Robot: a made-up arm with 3 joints. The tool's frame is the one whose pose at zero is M. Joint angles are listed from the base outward.
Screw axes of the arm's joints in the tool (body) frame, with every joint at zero. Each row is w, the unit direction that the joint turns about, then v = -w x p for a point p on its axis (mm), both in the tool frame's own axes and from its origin. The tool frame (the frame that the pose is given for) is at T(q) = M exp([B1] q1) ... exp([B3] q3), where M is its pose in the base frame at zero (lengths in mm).
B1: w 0 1 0 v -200.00 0.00 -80.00
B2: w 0 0 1 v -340.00 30.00 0.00
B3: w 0 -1 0 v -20.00 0.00 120.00
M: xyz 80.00 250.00 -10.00 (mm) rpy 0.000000 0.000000 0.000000 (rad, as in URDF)
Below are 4 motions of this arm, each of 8 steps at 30 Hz.
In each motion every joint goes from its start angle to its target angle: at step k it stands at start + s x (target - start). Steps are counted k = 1, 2, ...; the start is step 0. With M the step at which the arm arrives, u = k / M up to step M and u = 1 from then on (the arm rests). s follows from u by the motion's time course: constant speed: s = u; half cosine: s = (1 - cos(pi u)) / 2; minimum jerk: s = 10 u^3 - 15 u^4 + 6 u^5.
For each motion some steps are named. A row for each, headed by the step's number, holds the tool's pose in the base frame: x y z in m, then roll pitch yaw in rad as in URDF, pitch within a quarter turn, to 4 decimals.
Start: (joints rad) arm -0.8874 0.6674 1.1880
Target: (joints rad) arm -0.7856 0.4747 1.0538
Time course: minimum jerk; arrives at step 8
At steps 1, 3, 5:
1: -0.0542 0.1386 -0.0364 -2.1721 -0.9533 2.7302
3: -0.0495 0.1536 -0.0241 -2.1715 -1.0131 2.6817
5: -0.0385 0.1774 -0.0026 -2.1506 -1.1180 2.5811

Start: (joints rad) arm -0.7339 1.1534 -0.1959
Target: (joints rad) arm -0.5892 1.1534 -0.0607
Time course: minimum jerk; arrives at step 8
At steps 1, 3, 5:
1: -0.0352 0.0767 -0.1420 -0.6628 -0.1228 1.1287
3: -0.0504 0.0768 -0.1371 -0.6312 -0.1350 1.1456
5: -0.0760 0.0765 -0.1272 -0.5760 -0.1590 1.1716

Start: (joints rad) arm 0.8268 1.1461 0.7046
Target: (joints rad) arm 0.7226 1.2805 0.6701
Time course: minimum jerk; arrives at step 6
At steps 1, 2, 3, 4, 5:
1: -0.2735 0.0382 0.2980 0.7547 -0.2134 0.7932
2: -0.2776 0.0313 0.2946 0.7525 -0.2339 0.8137
3: -0.2842 0.0197 0.2885 0.7470 -0.2674 0.8492
4: -0.2903 0.0079 0.2818 0.7391 -0.3001 0.8862
5: -0.2938 0.0008 0.2775 0.7332 -0.3192 0.9092

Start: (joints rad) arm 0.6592 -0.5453 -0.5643
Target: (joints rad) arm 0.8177 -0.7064 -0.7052
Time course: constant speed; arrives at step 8
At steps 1, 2, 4, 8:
1: 0.0255 0.1857 -0.1766 -0.7535 1.0566 -1.1436
2: 0.0207 0.1821 -0.1816 -0.8233 1.0647 -1.2262
4: 0.0102 0.1747 -0.1912 -0.9670 1.0713 -1.3957
8: -0.0136 0.1593 -0.2087 -1.2430 1.0470 -1.7248

